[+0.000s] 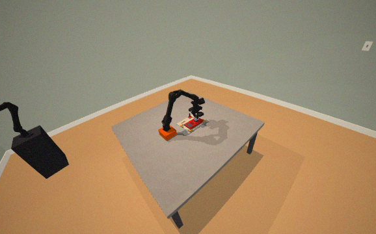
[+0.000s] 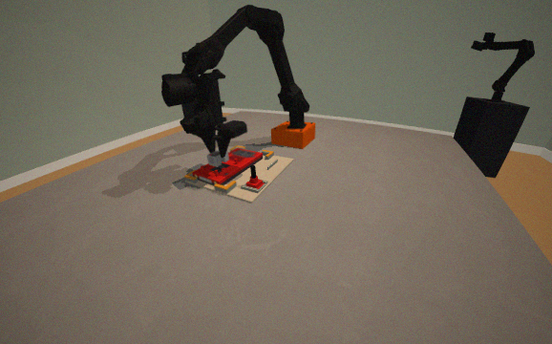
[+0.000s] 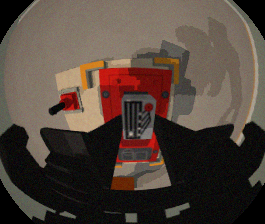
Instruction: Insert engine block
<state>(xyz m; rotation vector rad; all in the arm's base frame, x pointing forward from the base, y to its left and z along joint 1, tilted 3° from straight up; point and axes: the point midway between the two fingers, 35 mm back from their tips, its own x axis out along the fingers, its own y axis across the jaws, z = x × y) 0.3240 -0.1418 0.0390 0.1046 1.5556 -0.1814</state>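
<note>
Now: gripper tip 120 mm to the right of the black upright piece, 30 mm short of it and 20 mm above it. From my gripper tip the other things lie so: grey engine block (10 mm below).
</note>
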